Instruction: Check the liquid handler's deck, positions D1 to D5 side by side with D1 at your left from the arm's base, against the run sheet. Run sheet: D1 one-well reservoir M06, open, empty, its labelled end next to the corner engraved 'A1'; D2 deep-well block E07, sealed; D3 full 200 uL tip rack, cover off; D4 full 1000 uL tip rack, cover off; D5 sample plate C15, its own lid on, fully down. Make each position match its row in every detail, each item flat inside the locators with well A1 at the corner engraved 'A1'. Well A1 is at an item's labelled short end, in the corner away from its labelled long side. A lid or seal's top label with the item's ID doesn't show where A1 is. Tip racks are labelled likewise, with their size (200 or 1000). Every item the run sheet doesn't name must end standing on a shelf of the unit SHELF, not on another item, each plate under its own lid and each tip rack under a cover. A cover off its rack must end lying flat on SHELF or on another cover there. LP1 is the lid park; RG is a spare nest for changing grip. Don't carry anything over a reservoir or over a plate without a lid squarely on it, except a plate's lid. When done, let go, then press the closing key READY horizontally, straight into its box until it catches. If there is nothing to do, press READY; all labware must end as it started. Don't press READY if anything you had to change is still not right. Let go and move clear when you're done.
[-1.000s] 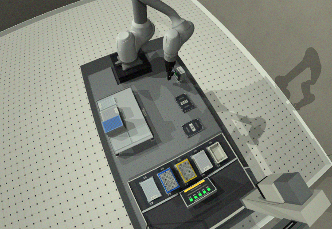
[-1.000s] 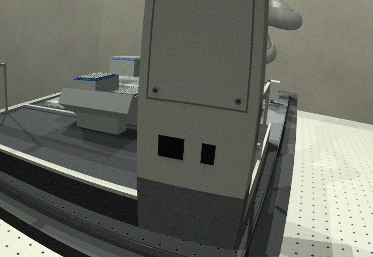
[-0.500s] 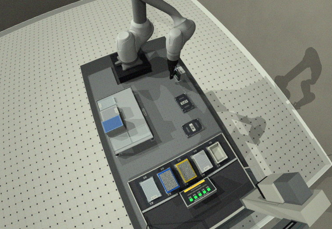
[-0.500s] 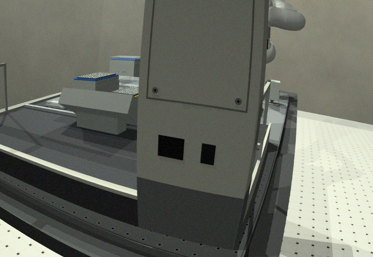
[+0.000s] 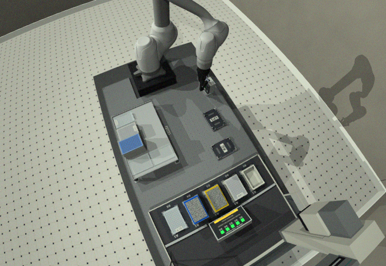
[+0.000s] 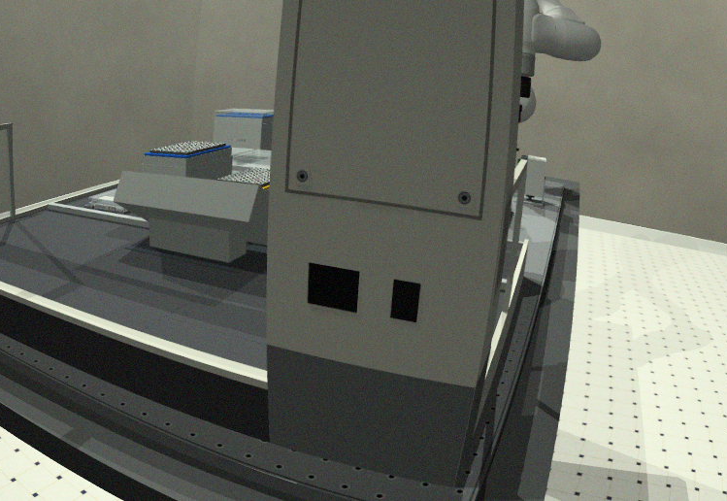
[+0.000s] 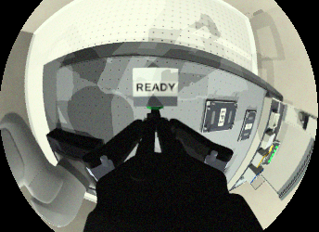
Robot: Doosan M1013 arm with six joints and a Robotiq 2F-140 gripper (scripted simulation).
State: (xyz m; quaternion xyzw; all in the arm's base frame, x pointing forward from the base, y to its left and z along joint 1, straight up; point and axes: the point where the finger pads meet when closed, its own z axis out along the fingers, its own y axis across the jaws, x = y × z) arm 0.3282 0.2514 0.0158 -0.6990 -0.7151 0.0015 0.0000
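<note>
Now: the ready key box 40 mm to the left of my hand and 10 mm below it. Also, from my hand: one-well reservoir 670 mm ahead, 40 mm to the right, 20 mm below; then shelf unit 500 mm to the right, 150 mm ahead, 20 mm below; then spare nest 430 mm ahead, 80 mm to the right, 80 mm below.
</note>
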